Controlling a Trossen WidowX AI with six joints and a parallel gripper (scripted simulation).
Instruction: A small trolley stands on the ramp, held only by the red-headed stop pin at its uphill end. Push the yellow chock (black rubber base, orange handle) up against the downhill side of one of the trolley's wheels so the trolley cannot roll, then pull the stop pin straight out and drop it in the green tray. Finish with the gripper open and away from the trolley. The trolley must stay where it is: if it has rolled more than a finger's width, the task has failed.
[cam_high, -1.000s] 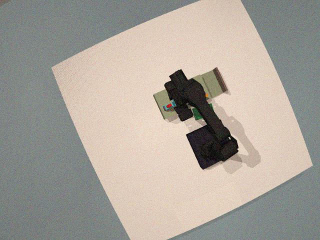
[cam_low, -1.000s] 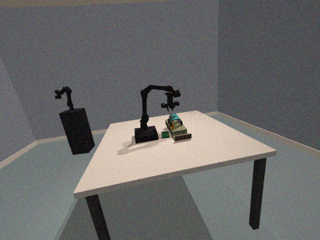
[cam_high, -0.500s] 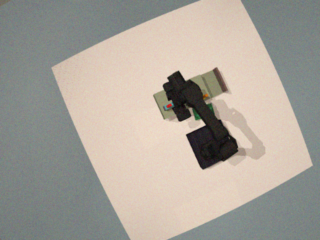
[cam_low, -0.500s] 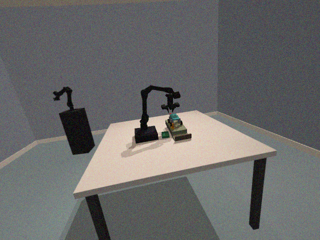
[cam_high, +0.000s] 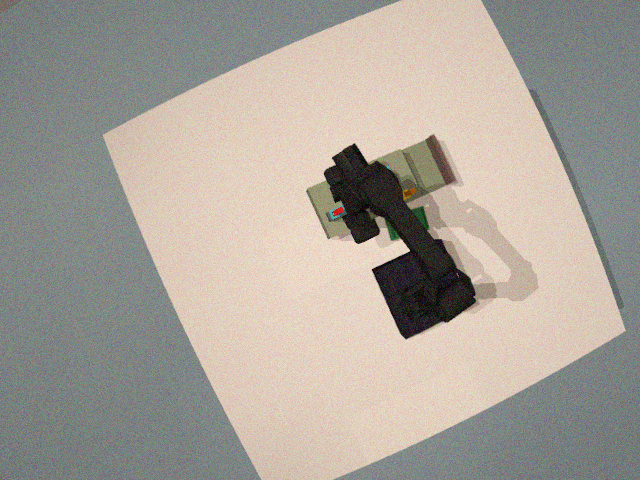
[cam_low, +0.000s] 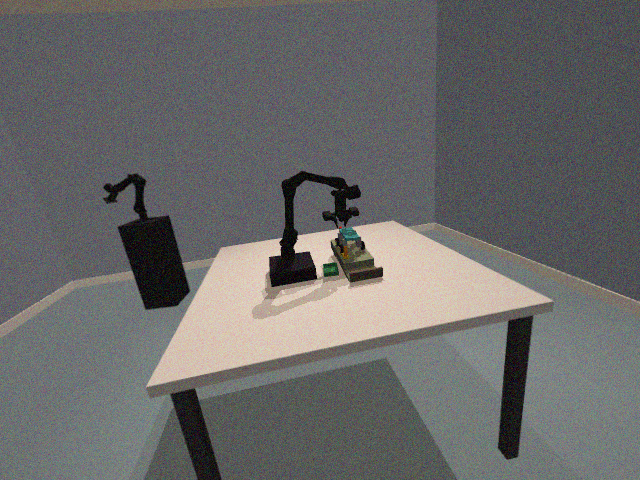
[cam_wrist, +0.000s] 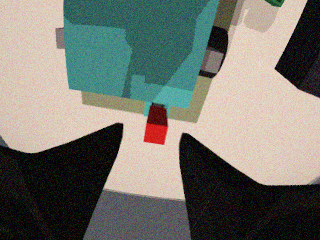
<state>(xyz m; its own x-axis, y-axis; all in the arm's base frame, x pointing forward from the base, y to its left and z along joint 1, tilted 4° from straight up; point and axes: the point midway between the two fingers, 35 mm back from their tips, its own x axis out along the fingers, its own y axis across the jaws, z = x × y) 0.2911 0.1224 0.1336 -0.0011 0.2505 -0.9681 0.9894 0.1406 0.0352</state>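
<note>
Right now my gripper tip is 1 cm to the right of the red-headed stop pin and 4 cm above it. Round my gripper tip: green tray (9 cm behind, 19 cm to the right, 17 cm below); ramp (3 cm ahead, 9 cm to the right, 12 cm below); teal trolley (3 cm ahead, 8 cm to the right, 6 cm below).
</note>
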